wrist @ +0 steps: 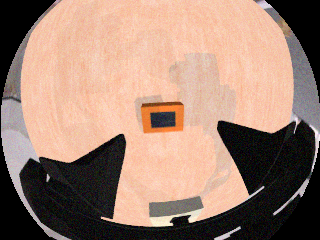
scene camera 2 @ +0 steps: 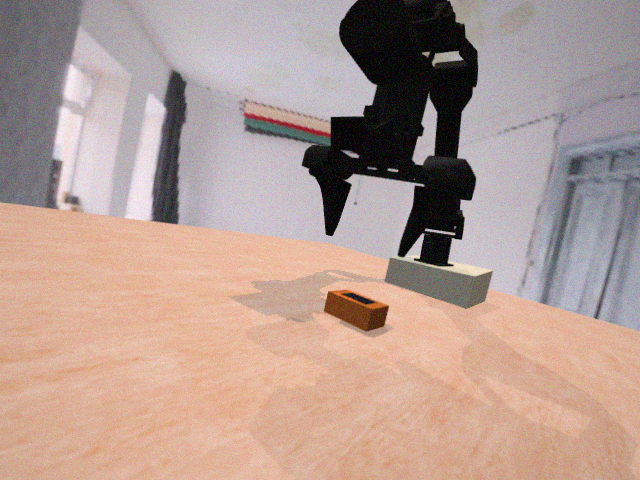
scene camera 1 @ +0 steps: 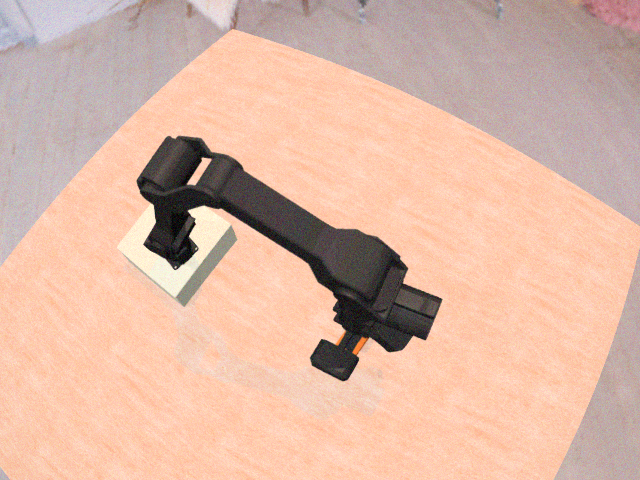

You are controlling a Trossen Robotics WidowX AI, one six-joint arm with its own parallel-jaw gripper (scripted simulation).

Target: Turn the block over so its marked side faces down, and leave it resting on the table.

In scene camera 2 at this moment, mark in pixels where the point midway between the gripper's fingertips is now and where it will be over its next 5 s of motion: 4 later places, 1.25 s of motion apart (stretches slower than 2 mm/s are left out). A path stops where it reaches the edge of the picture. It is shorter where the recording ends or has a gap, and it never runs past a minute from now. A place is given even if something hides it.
My gripper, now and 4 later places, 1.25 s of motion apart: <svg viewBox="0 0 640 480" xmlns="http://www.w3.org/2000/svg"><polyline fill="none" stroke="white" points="362,245 355,304 356,297 348,299 343,301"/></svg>
